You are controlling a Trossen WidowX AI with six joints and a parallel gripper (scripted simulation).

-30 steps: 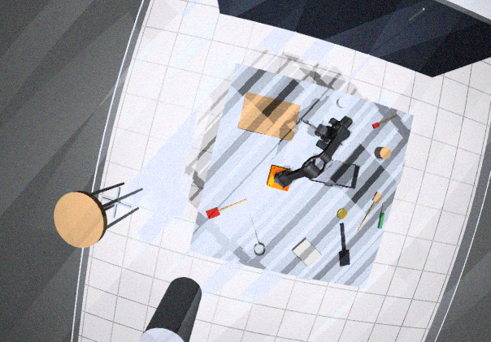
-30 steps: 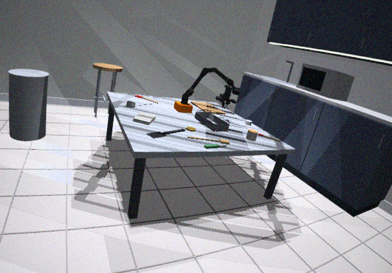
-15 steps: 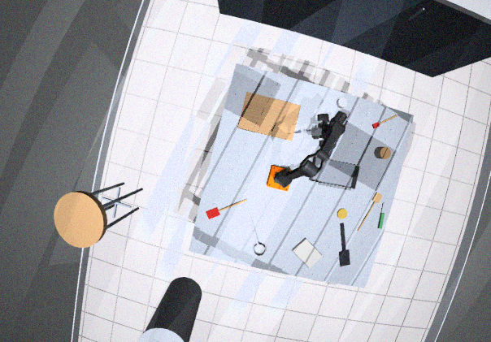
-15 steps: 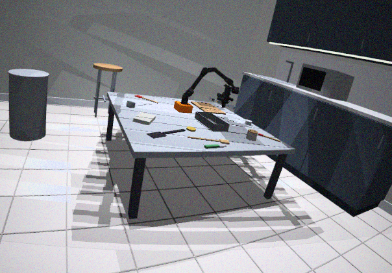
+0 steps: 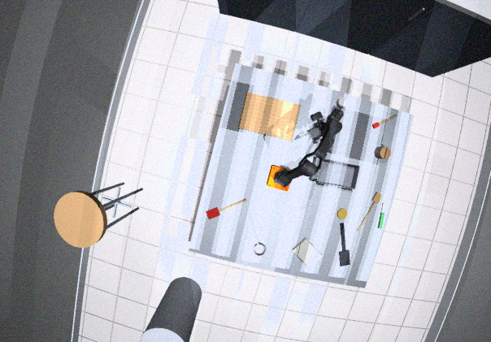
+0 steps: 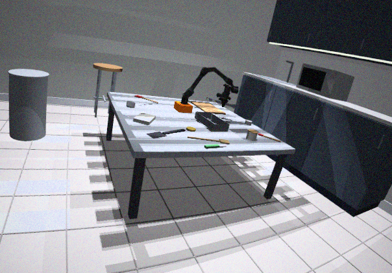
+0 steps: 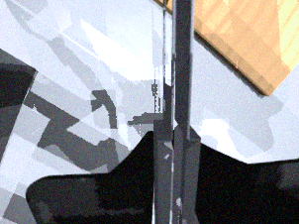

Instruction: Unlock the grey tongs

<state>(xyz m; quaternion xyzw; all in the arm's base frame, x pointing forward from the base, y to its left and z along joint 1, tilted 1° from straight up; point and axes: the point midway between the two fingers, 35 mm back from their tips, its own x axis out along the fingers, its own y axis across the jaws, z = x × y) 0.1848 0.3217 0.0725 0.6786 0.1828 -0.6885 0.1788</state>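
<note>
The wooden board is 28 cm behind my gripper tip, 10 cm below it and 6 cm to the left of it. The rest, counted from my gripper tip: yellow disc 53 cm to the right, 29 cm ahead, 10 cm below; roasting tin 26 cm to the right, 18 cm ahead, 8 cm below; wood-topped cup 50 cm ahead, 9 cm to the right, 7 cm below.
</note>
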